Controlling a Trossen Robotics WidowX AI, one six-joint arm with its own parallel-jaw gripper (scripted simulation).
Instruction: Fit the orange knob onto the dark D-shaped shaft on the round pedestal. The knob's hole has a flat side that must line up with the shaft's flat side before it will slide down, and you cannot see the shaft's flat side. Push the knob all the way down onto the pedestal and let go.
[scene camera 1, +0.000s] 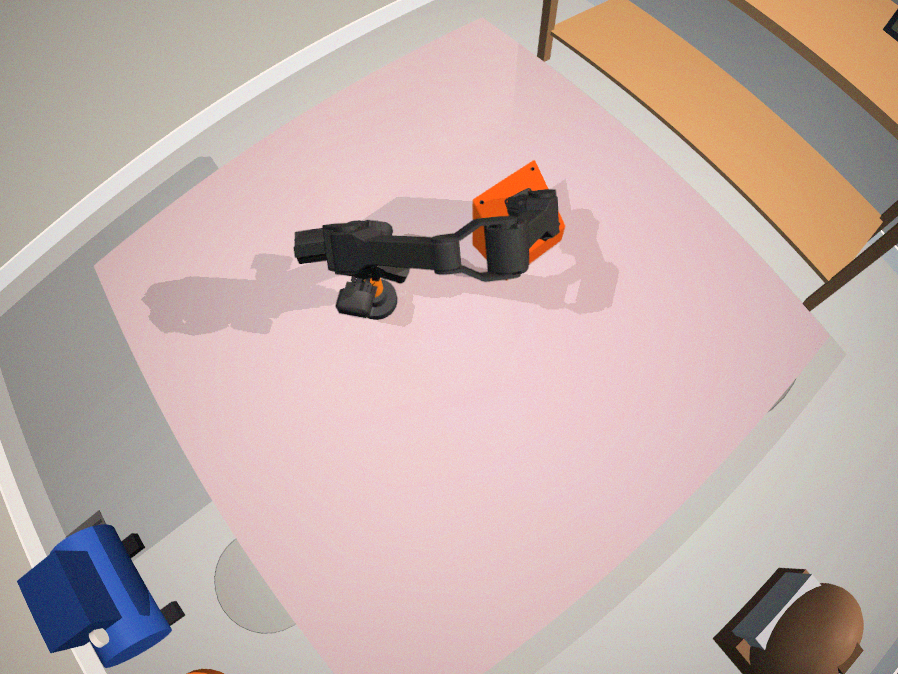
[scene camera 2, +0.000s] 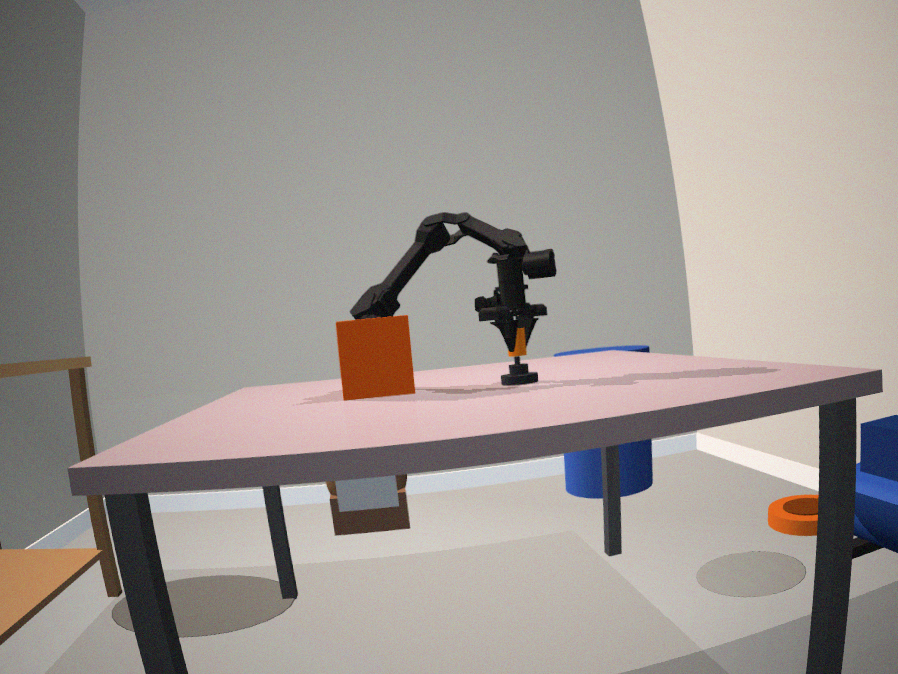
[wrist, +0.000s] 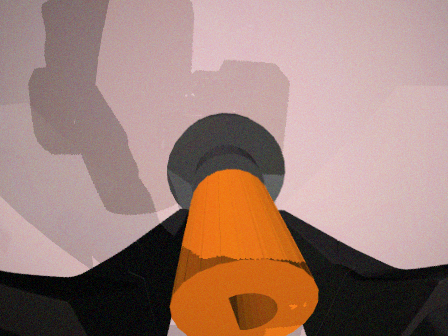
Note:
My gripper (scene camera 2: 517, 351) holds an orange knob (wrist: 238, 262). Also in view: a pedestal (wrist: 223, 141).
My gripper is seen too in scene camera 1 (scene camera 1: 371, 286) and in the wrist view (wrist: 232, 218).

